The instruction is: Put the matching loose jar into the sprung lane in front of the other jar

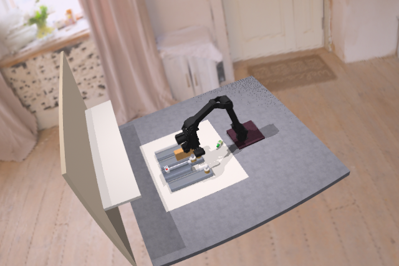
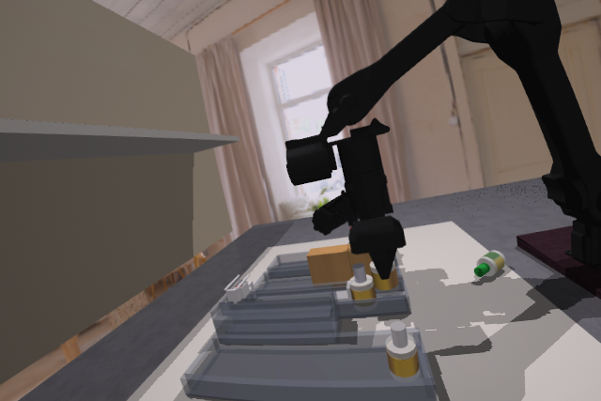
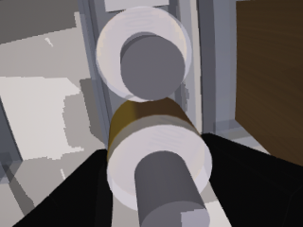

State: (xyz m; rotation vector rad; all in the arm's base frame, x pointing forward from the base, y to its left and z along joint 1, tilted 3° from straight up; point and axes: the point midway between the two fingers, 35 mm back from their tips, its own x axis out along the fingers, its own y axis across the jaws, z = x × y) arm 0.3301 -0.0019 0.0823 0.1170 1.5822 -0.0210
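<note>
My gripper tip is now 14 cm short of the grey lane, 4 cm above it and 1 cm to the right of it. The rest, counted from my gripper tip: pale pusher plate 15 cm ahead, 2 cm to the left, 1 cm below; red mark 22 cm ahead, 2 cm to the left, 1 cm above; green-capped jar 17 cm behind, 4 cm to the right, 4 cm below.
</note>
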